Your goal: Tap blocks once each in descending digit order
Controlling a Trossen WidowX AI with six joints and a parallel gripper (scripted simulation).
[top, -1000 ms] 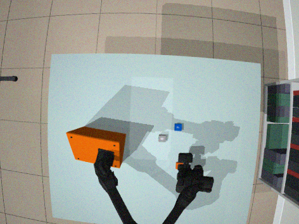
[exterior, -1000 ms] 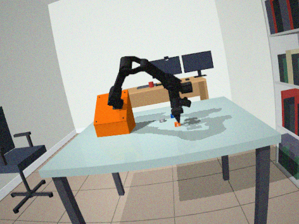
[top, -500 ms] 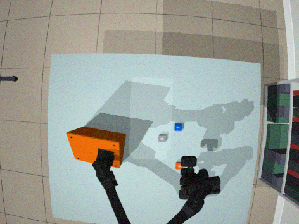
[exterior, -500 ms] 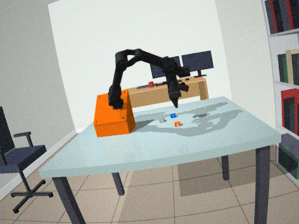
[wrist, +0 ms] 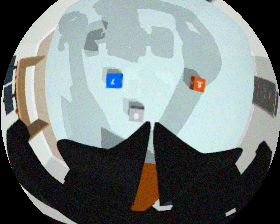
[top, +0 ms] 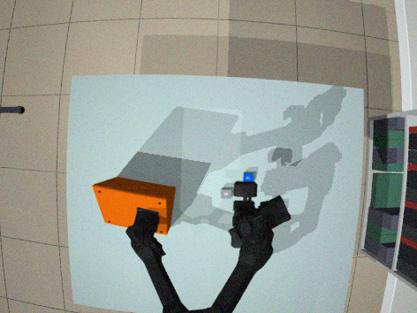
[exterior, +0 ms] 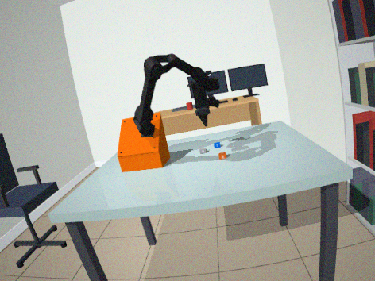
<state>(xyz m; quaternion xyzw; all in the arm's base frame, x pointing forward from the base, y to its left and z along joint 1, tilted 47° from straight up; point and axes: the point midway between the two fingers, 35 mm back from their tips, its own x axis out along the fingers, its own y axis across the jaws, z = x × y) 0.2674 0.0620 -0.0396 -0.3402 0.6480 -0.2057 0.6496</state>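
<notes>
The grey block is 120 mm below my gripper tip, 40 mm behind it and 20 mm to the left of it. Round my gripper tip: blue block: 120 mm below, 90 mm to the left, 20 mm ahead; orange block: 120 mm below, 100 mm to the right, 70 mm ahead.
</notes>
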